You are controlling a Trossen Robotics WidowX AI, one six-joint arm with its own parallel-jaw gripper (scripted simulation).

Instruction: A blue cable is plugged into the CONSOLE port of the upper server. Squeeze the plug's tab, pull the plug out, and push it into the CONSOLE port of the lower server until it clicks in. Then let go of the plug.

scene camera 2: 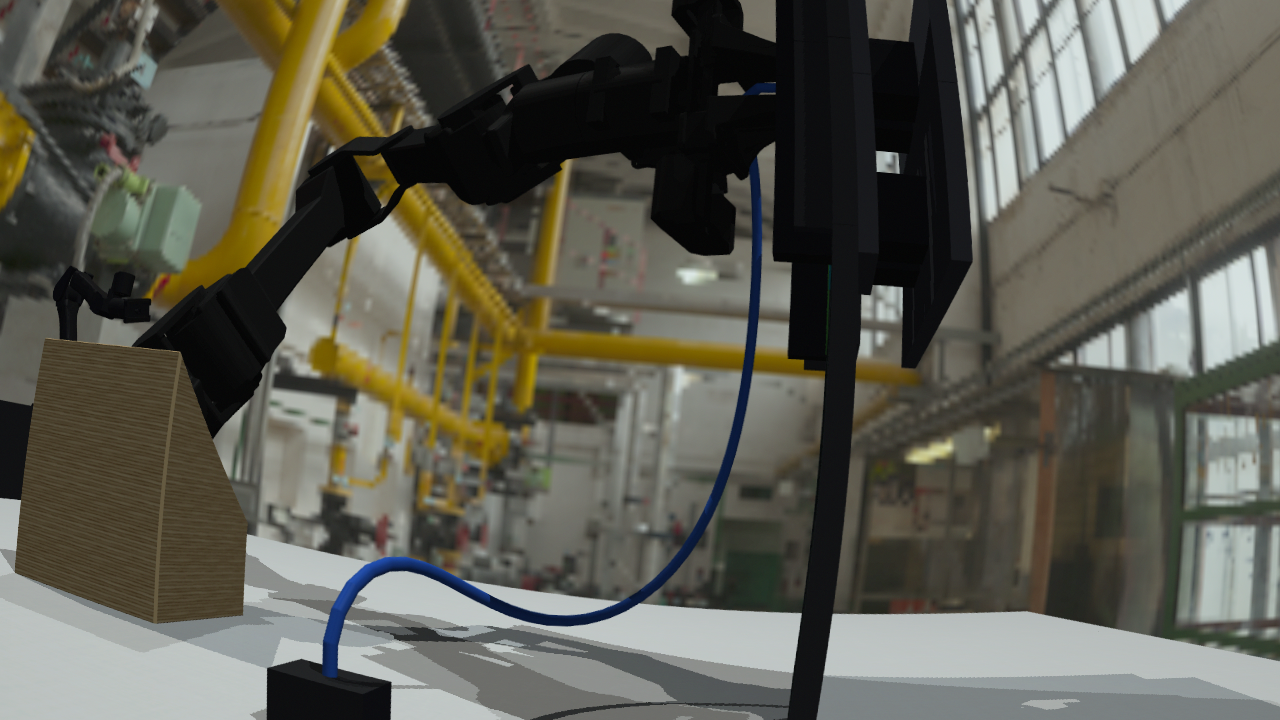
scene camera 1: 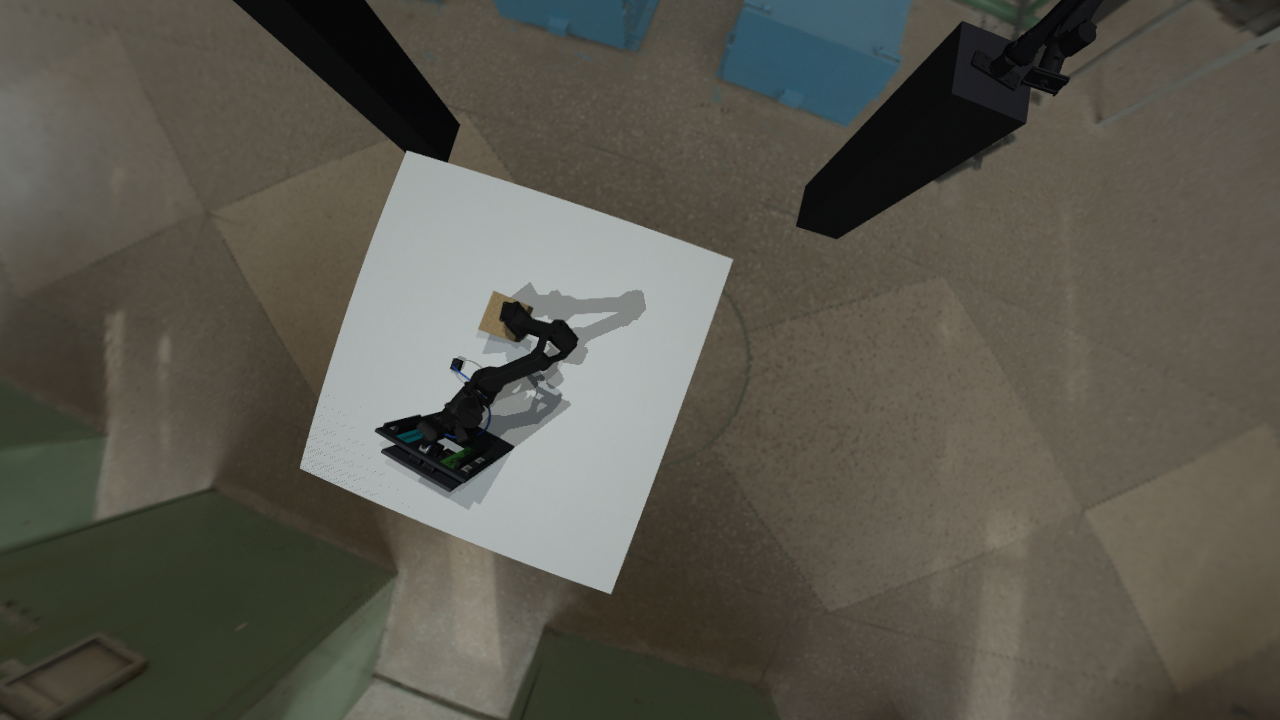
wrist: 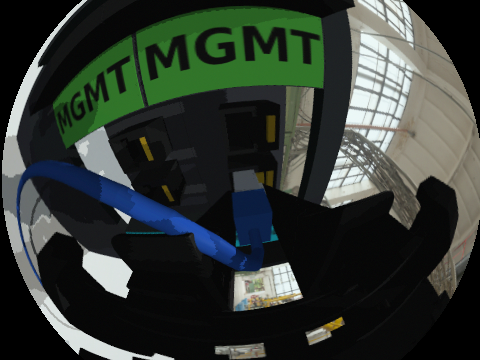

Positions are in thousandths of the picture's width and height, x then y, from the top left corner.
Note:
In view: the gripper (scene camera 1: 332,622), a blue plug (wrist: 524,582), a black server panel (scene camera 2: 645,299) and a black server panel (scene camera 2: 723,341).
The gripper is seen too in the wrist view (wrist: 518,538).

